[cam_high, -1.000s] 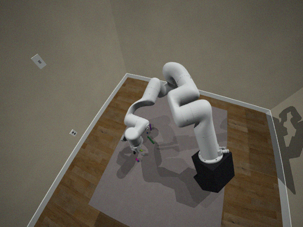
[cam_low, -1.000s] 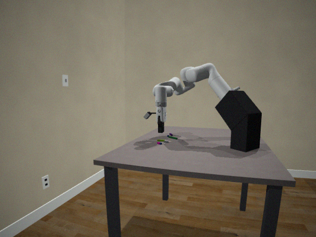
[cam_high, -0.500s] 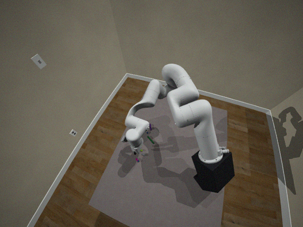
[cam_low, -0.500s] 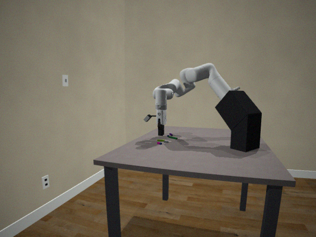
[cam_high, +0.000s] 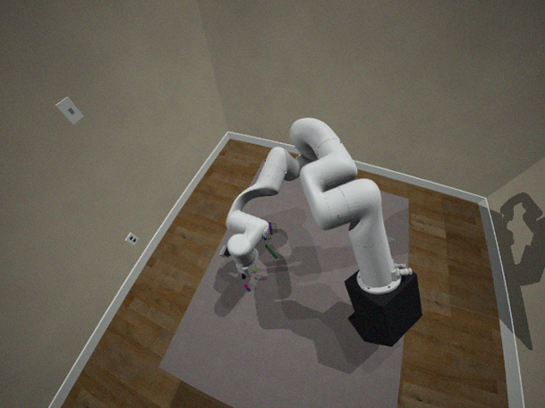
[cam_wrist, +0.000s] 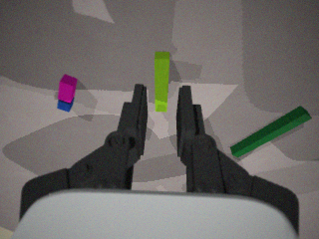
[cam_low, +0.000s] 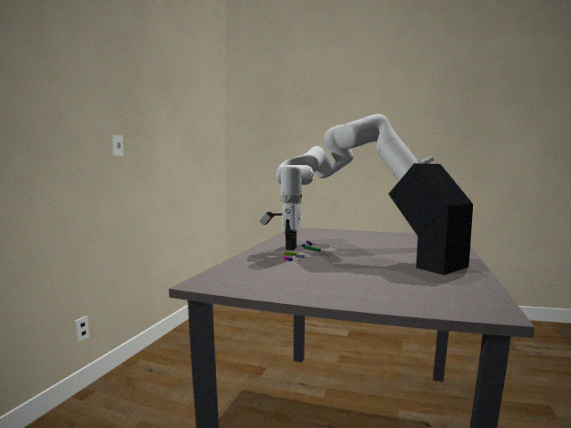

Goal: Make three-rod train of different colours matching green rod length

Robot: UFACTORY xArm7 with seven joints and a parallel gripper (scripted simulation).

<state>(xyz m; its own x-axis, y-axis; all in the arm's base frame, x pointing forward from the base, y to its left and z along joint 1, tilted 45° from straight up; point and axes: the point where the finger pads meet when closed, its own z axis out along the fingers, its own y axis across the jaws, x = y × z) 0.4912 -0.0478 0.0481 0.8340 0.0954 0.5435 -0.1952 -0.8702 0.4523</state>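
My hand is 40 mm above the lime rod. The rest, counted from my hand: magenta rod (10 mm ahead, 80 mm to the left, 40 mm below); then grey rod (30 mm behind, 40 mm to the left, 40 mm below); then green rod (80 mm behind, 90 mm to the right, 40 mm below).
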